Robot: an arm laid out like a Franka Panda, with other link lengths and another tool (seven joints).
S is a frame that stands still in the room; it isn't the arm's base.
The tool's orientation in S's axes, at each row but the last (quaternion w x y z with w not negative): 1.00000, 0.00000, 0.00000, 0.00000; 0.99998, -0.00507, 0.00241, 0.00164; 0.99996, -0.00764, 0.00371, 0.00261; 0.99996, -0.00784, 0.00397, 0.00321; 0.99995, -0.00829, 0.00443, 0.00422; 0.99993, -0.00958, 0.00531, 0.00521; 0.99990, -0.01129, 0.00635, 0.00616; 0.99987, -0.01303, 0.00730, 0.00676; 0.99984, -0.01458, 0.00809, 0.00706; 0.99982, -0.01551, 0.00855, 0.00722
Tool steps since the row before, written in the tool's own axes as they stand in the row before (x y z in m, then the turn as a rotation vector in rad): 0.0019, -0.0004, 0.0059, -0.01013, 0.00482, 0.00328; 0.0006, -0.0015, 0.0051, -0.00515, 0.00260, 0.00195; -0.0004, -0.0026, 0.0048, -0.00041, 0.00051, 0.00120; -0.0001, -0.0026, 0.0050, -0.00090, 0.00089, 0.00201; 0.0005, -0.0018, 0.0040, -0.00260, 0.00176, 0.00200; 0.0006, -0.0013, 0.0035, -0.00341, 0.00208, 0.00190; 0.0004, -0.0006, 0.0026, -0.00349, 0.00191, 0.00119; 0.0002, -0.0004, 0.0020, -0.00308, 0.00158, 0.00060; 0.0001, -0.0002, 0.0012, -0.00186, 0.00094, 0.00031; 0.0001, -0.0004, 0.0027, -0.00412, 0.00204, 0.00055
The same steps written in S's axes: 0.0019, -0.0004, 0.0059, -0.01013, 0.00482, 0.00328; 0.0006, -0.0014, 0.0051, -0.00515, 0.00260, 0.00195; -0.0004, -0.0025, 0.0048, -0.00040, 0.00053, 0.00120; 0.0000, -0.0025, 0.0050, -0.00089, 0.00092, 0.00200; 0.0006, -0.0017, 0.0040, -0.00260, 0.00177, 0.00199; 0.0007, -0.0012, 0.0035, -0.00341, 0.00208, 0.00190; 0.0004, -0.0005, 0.0026, -0.00350, 0.00189, 0.00119; 0.0002, -0.0003, 0.0020, -0.00309, 0.00155, 0.00060; 0.0001, -0.0002, 0.0012, -0.00187, 0.00092, 0.00031; 0.0002, -0.0003, 0.0027, -0.00414, 0.00200, 0.00056
